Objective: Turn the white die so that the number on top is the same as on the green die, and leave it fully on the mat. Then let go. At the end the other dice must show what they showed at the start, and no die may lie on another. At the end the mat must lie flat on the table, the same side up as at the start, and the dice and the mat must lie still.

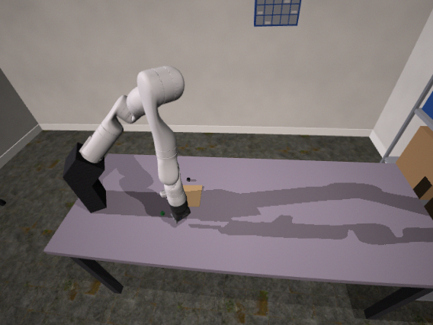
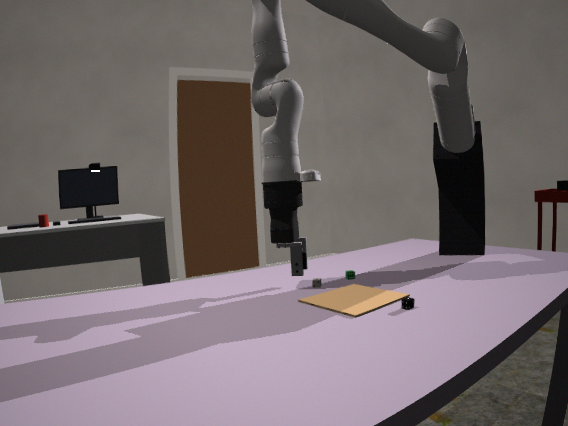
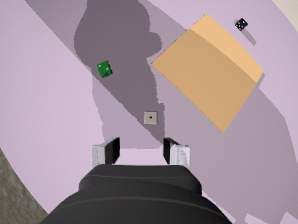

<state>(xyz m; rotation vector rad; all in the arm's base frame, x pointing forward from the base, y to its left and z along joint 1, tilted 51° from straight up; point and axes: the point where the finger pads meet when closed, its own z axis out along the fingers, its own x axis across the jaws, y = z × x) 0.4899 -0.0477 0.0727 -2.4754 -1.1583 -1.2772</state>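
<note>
The white die lies 4 cm below my hand, 3 cm to the left of it and 3 cm behind it. The rest, counted from my hand: tan mat (15 cm to the left, 5 cm behind, 4 cm below); then green die (11 cm behind, 4 cm below); then black die (25 cm to the left, 10 cm behind, 4 cm below).
</note>
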